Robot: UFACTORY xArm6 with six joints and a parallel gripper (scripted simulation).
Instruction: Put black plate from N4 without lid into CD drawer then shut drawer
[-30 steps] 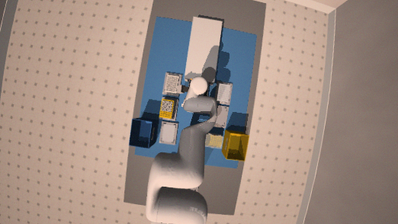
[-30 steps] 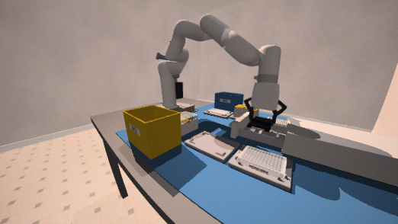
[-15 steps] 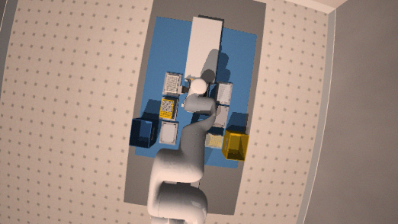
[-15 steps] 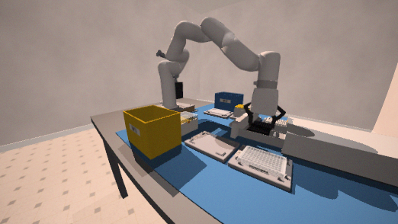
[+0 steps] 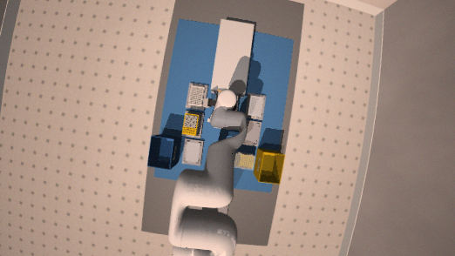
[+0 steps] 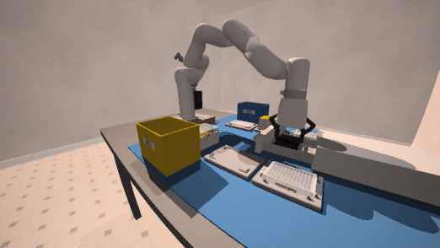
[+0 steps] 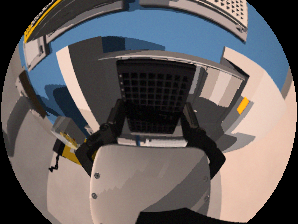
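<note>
My hand is 10 mm above the black plate. The rest, counted from my hand: cooler CD (170 mm ahead, 20 mm to the right, 20 mm below); drawer (40 mm ahead, 20 mm below); white plate (80 mm ahead, 180 mm to the left, 30 mm below).
</note>
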